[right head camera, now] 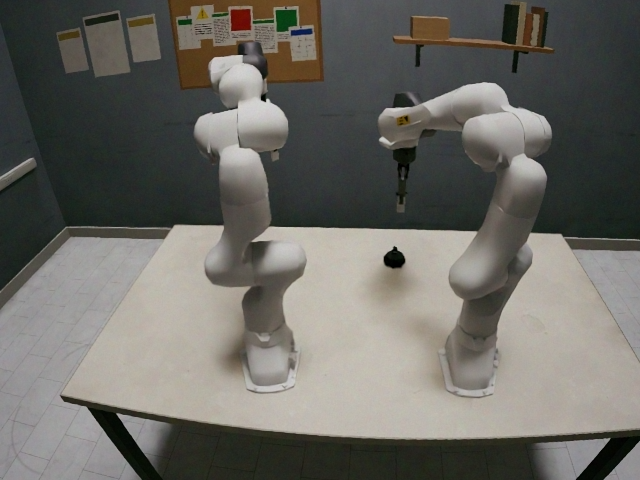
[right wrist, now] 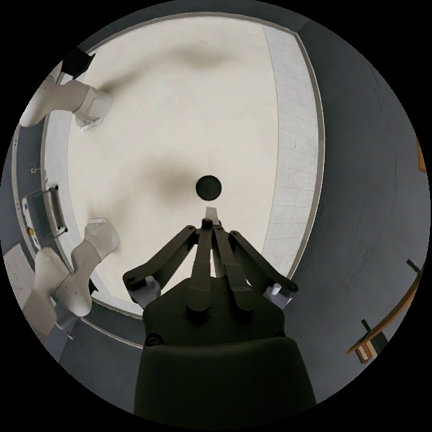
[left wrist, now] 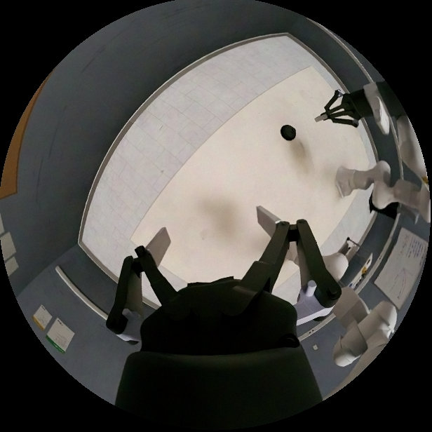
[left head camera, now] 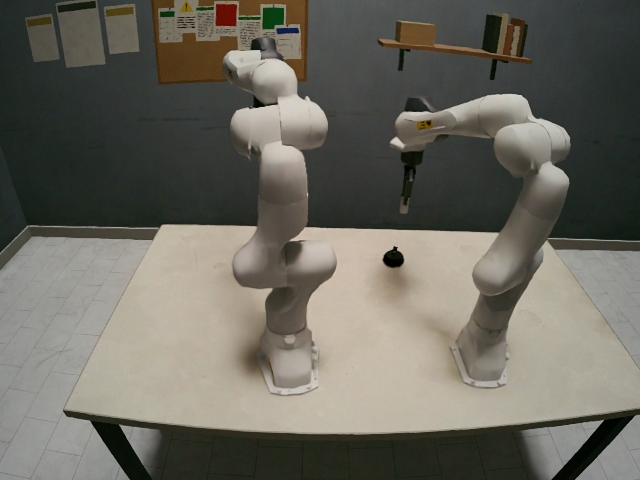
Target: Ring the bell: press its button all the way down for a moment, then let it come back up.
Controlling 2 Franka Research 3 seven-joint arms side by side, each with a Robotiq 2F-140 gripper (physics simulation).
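The bell [left head camera: 393,258] [right head camera: 394,258] [left wrist: 288,132] [right wrist: 208,188] is small, black and round, with its button at the top in the head camera views. It stands upright on the table [left head camera: 180,361] [right head camera: 170,361]. My right gripper [left head camera: 403,210] [right head camera: 400,208] [left wrist: 316,119] [right wrist: 209,214] points down, its fingers shut together and empty. It hangs in the air above the bell, apart from it; in the right wrist view the fingertips show just below the bell. My left gripper [left wrist: 211,225] is open and empty, high above the table and far from the bell; the left arm mostly hides it in the head camera views.
The left arm [left head camera: 282,180] [right head camera: 245,175] stands left of the bell in the head camera views, and the right arm [left head camera: 542,201] [right head camera: 522,191] stands to its right. A wall shelf [left head camera: 454,50] [right head camera: 470,44] with a box and books is behind the table.
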